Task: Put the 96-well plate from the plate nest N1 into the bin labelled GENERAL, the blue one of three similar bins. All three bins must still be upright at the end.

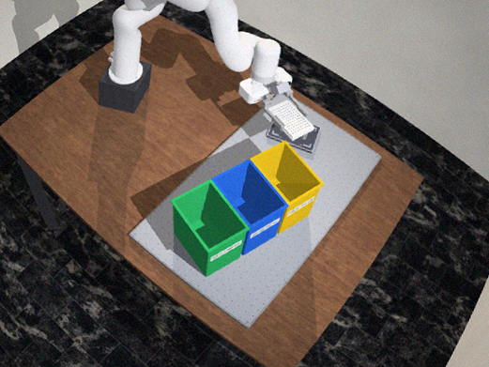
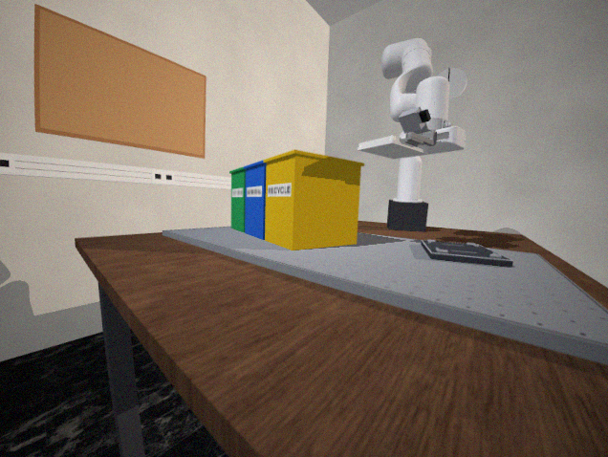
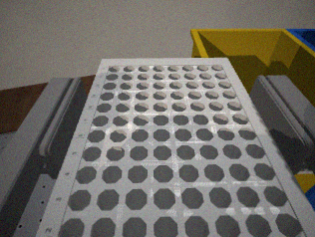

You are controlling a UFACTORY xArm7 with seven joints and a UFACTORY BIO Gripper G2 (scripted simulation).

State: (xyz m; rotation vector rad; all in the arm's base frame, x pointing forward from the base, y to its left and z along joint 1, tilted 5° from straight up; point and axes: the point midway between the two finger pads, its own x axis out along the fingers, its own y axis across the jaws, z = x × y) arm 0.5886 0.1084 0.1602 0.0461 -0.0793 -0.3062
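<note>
The blue general bin lies 50 mm ahead of my hand, 270 mm to the right of it and 130 mm below it. The rest, counted from my hand: white 96-well plate: 10 mm below; then yellow recycle bin: 90 mm ahead, 140 mm to the right, 130 mm below; then dark plate nest N1: 30 mm behind, 130 mm to the left, 220 mm below.
</note>
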